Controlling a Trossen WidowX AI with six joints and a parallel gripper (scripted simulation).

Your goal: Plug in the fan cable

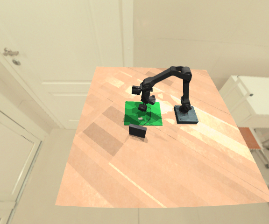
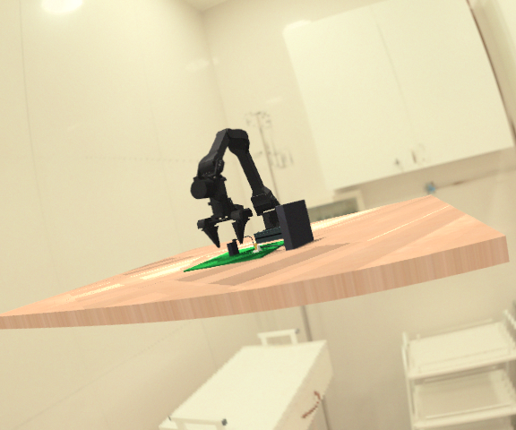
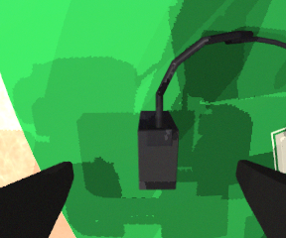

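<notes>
My gripper tip is now 1 cm past the black fan plug and 1 cm above it. Round my gripper tip: black fan box (1 cm ahead, 23 cm to the left, 3 cm above); then green board (3 cm to the left, 5 cm below); then white four-pin fan header (1 cm ahead, 10 cm to the left, 3 cm below).
</notes>
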